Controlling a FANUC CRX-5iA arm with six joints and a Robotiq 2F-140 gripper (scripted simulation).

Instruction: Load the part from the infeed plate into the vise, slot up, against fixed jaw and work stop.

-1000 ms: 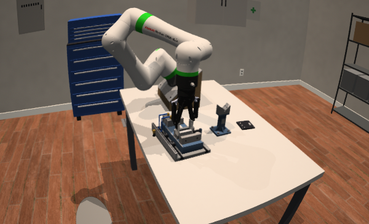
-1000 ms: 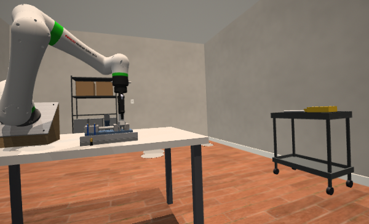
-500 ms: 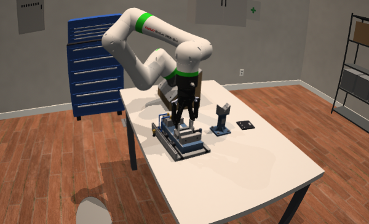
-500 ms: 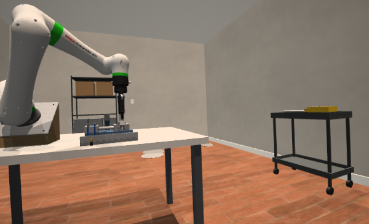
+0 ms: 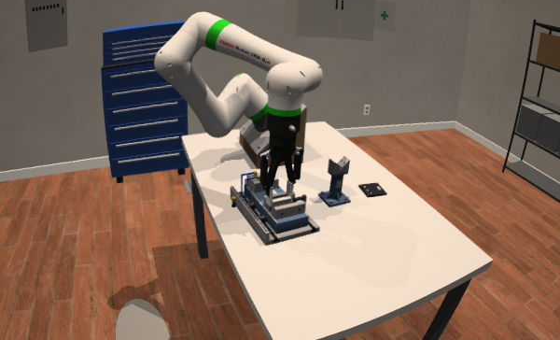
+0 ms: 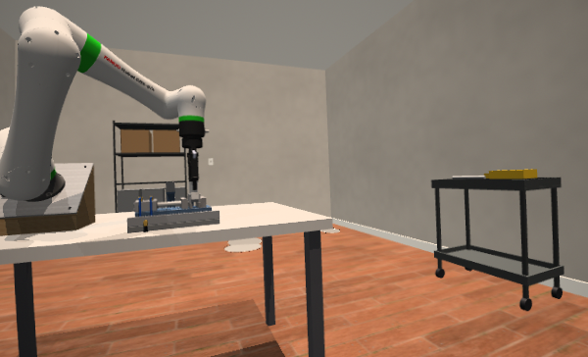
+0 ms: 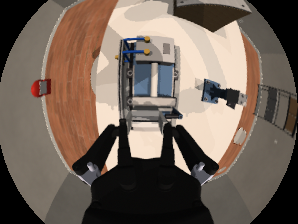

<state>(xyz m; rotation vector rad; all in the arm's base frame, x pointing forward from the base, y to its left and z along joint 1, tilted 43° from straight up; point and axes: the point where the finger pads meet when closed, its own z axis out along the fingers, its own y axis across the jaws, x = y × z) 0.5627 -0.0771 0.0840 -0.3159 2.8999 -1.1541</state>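
The part lies 20 mm below my hand. Also, from my hand: dark infeed plate (140 mm behind, 430 mm to the left, 120 mm below).
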